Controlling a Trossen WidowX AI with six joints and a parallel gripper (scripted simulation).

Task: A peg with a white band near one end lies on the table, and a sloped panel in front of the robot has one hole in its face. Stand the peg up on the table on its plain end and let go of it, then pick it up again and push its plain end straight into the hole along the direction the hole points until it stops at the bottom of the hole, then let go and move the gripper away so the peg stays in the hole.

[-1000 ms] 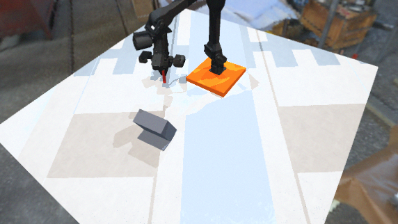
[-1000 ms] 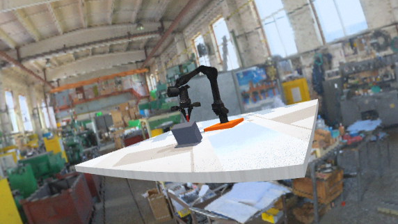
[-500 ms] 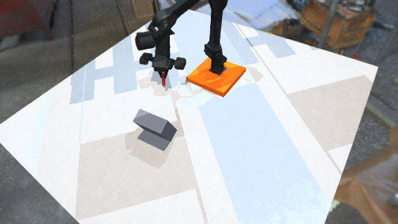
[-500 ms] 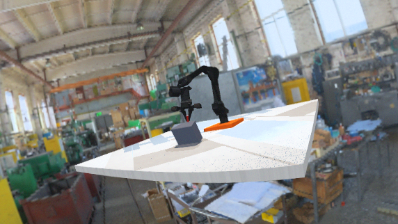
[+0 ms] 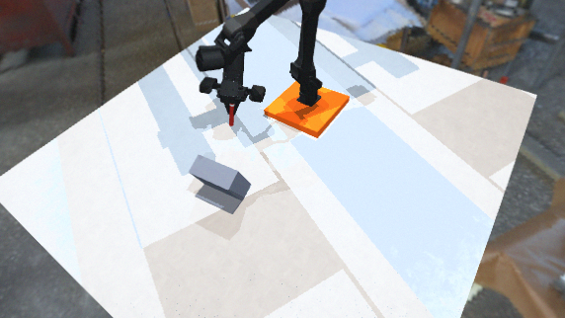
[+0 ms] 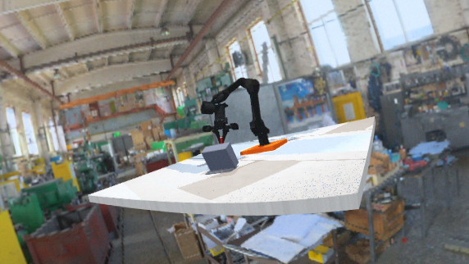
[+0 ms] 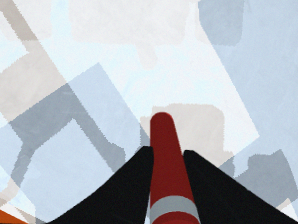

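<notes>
Right now the panel is 180 mm ahead of my gripper tip, 120 mm to the left of it and 40 mm below it. Also, from my gripper tip: red peg (20 mm above, 10 mm behind).
</notes>
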